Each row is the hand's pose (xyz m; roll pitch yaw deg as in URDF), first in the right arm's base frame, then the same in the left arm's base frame.
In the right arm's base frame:
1: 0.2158 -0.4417 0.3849 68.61 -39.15 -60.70
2: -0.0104 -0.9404 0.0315 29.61 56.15 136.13
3: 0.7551 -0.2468 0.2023 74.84 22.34 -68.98
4: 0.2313 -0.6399 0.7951 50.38 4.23 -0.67
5: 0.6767 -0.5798 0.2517 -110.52 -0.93 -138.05
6: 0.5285 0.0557 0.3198 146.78 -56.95 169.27
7: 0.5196 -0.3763 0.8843 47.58 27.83 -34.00
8: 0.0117 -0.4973 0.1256 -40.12 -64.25 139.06
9: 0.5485 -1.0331 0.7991 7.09 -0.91 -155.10
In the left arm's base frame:
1: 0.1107 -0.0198 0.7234 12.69 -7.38 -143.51
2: -0.2847 0.4885 0.8234 75.88 9.14 56.94
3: 0.1741 -0.1603 0.1416 11.38 18.37 159.33
4: -0.1156 -0.3394 0.9567 27.16 60.75 -122.36
5: -0.1304 -0.0998 0.2936 -150.89 -48.99 133.83
6: 0.5147 -0.2114 0.3366 -74.45 -59.36 -70.37
7: 0.0575 -0.6055 0.7122 -26.61 49.81 167.04
8: 0.1293 0.3107 0.7720 69.15 -43.20 -66.59
9: -0.5762 -0.4180 0.7644 -13.51 -57.81 109.07

